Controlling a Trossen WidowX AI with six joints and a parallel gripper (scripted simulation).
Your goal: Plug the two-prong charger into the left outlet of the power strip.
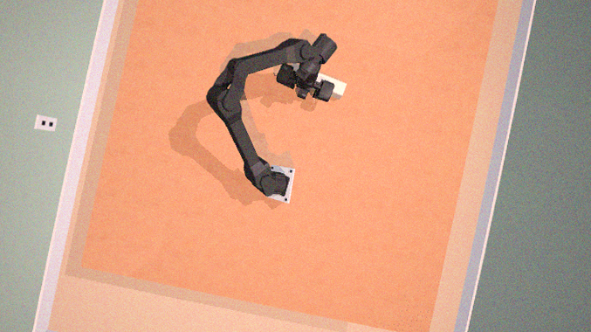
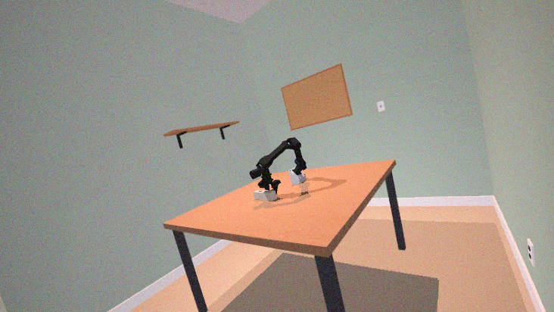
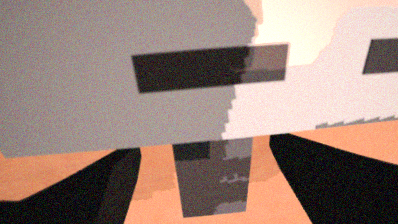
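Right now the black two-prong charger is 2 cm ahead of my gripper tip and 1 cm above it.
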